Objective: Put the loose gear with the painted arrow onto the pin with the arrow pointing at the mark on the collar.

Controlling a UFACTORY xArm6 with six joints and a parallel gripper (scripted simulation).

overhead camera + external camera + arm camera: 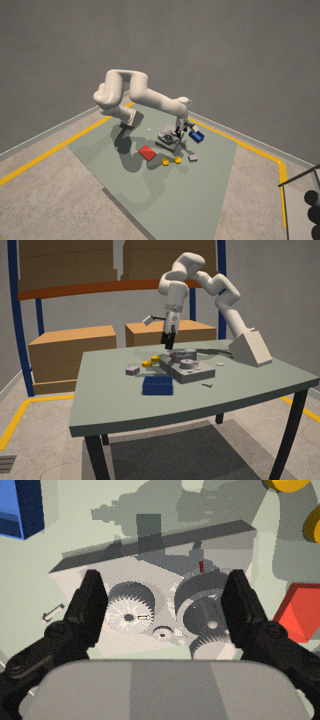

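My hand is 8 cm past the grey gear, 8 cm above it and 4 cm to the right of it. Round my hand: blue bin (17 cm to the left, 13 cm below, 7 cm ahead); then bolt (18 cm to the left, 13 cm below, 13 cm behind); then small grey block (15 cm ahead, 13 cm below, 4 cm to the right).
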